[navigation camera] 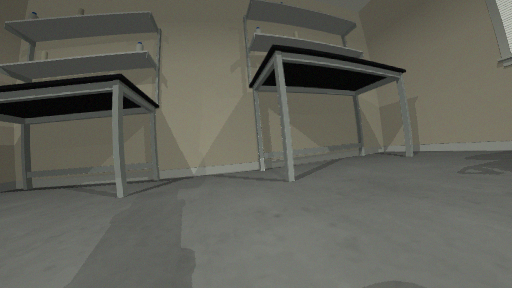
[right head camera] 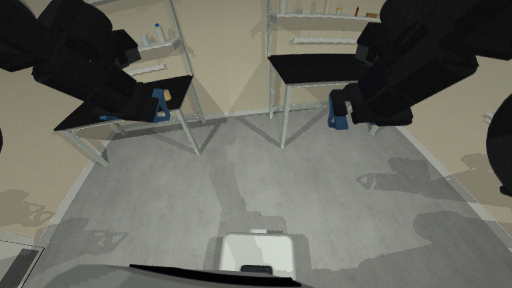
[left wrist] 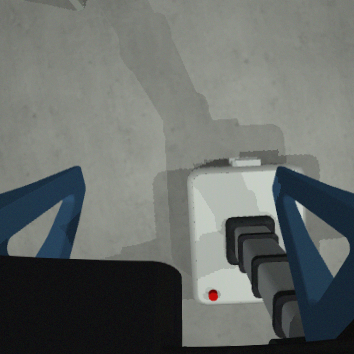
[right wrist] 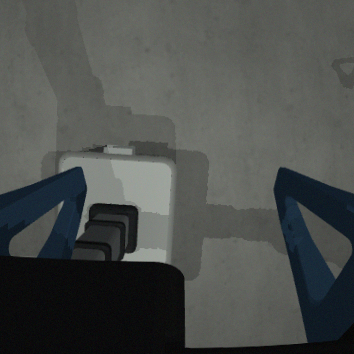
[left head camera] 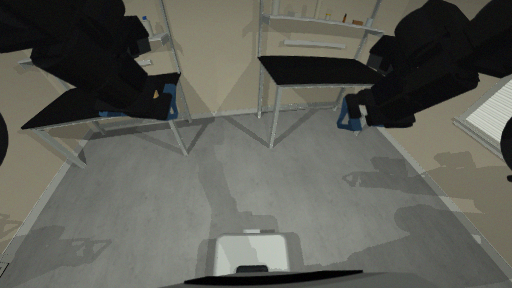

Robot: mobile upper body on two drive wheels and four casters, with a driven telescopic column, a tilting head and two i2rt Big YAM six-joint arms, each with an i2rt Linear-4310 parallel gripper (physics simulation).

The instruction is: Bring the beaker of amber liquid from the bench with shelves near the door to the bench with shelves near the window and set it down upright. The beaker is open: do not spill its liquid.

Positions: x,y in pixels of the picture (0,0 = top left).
Labels:
my left gripper: right head camera; left wrist 178,176; left head camera; not seen in the navigation camera view (out of frame); not seen in the right wrist view (out of frame)
my right gripper: right head camera; right wrist 179,177; left head camera; not seen in the navigation camera view (out of frame); not seen in the left wrist view (out of frame)
same spot on my left gripper: (left head camera: 167,99) = (right head camera: 154,103)
same spot on my right gripper: (left head camera: 351,102) = (right head camera: 336,98)

